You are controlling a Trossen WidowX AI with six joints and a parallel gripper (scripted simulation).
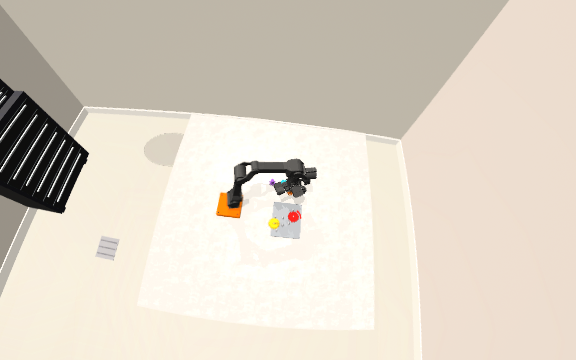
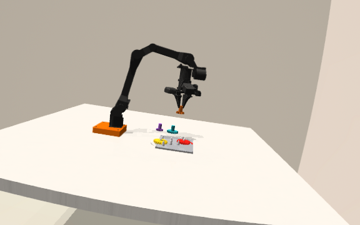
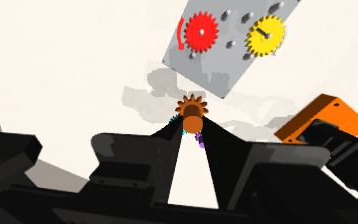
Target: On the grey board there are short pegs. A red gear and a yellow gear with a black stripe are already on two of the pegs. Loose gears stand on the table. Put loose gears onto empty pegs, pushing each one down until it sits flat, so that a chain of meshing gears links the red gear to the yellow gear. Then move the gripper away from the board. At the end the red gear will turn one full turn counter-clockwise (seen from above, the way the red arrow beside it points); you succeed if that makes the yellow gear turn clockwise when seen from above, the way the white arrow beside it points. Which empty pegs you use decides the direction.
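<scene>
The red gear lies 14 cm below my gripper tip, 11 cm to the right of it and 2 cm ahead of it. Also, from my gripper tip: orange gear: 1 cm below; red arrow: 15 cm below, 9 cm to the right, 5 cm ahead; teal gear: 14 cm below, 11 cm to the left, 1 cm behind.
</scene>
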